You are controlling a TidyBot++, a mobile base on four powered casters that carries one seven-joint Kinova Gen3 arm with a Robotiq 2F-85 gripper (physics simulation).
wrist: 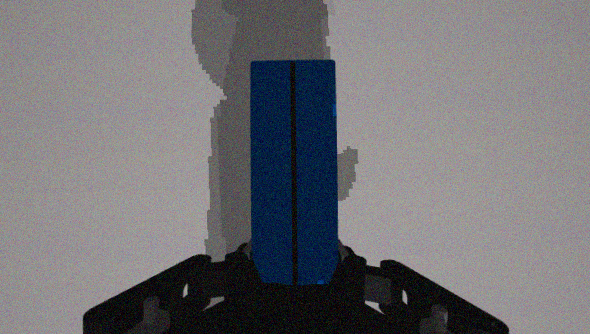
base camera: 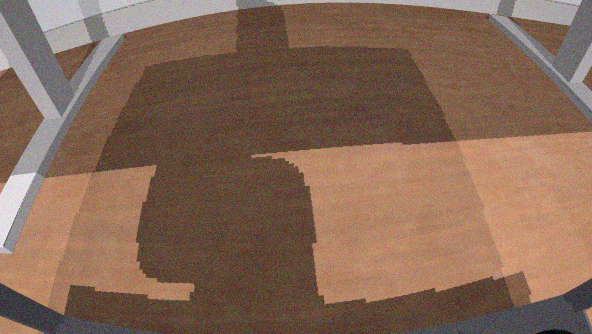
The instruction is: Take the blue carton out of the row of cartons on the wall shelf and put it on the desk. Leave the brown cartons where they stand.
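Places are measured from the arm's base along level axes (x ahead, y left, z up), in millimetres.
Where they show: gripper, fingertip midpoint: (wrist: pixel 295 250).
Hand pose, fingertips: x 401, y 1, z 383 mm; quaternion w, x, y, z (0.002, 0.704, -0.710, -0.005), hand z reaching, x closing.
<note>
Each offset is from my fingertips to the top centre of the thing. "*": to the spot under its first point. Level surfaces: height alone.
The blue carton {4 mm ahead, 0 mm left, 38 mm up} (wrist: pixel 272 165) shows in the middle of the wrist view, with a thin dark line along its length. My gripper (wrist: pixel 295 250) is shut on it, with a black finger against each side near its lower end in the picture. Beyond the carton lies a pale grey surface {59 mm down} (wrist: pixel 450 125), which looks like the desk top, with grey shadows on it. I cannot tell whether the carton touches this surface. The brown cartons and the wall shelf do not show in either view.
In the base camera view a grey desk leg {* 193 mm ahead, 521 mm left, 628 mm down} (base camera: pixel 42 60) stands on a foot rail (base camera: pixel 30 155) at the left. Another foot rail (base camera: pixel 537 56) lies at the right. Dark shadows fall on the wooden floor {780 mm down} (base camera: pixel 400 210) between them. A pale wall runs along the back.
</note>
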